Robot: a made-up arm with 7 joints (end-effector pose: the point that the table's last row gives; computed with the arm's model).
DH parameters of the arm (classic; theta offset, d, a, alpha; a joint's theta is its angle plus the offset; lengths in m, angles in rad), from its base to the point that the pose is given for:
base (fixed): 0.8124 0 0.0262 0
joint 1: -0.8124 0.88 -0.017 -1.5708
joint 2: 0 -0.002 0.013 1.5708
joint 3: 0 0.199 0.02 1.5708
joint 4: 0 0.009 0.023 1.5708
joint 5: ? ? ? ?
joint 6: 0 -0.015 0.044 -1.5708
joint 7: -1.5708 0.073 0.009 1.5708
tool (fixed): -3.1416 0.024 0 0
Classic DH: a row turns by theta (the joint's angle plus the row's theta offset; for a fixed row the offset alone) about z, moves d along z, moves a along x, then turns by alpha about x.
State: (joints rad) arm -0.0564 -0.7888 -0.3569 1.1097 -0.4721 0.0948 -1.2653
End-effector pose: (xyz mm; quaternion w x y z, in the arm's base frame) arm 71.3 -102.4 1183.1 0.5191 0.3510 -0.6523 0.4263
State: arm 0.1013 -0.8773 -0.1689 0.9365 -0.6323 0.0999 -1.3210
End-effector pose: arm 95.4 -31.2 1168.5 0.5479 0.3738 -0.4926 0.5634
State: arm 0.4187 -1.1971 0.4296 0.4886 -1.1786 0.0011 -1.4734
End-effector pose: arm 6.1 135.8 1062.4 0.4576 0.0228 -0.0540 0.8872
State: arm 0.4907 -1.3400 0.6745 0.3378 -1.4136 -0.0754 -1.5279
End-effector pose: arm -32.1 152.5 989.2 0.3817 -0.2076 0.0883 0.8963
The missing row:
joint 5: 0 0.176 0.025 1.5708
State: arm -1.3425 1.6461 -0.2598 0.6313 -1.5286 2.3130 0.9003
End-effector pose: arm -59.3 -56.7 761.4 0.8736 -0.2099 0.2881 -0.3313
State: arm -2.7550 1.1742 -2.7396 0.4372 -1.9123 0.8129 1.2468
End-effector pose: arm 84.6 97.8 979.1 0.1508 0.5068 -0.7295 0.4340
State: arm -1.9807 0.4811 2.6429 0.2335 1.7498 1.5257 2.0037
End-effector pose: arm 82.9 119.5 901.1 0.2912 -0.6406 -0.0588 -0.7081
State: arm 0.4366 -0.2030 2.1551 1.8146 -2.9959 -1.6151 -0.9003
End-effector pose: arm -186.6 69.6 1021.9 0.5785 0.5913 -0.3657 -0.4267
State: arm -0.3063 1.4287 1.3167 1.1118 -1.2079 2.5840 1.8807
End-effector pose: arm 178.0 99.4 784.0 0.7103 0.0663 -0.6934 -0.1012
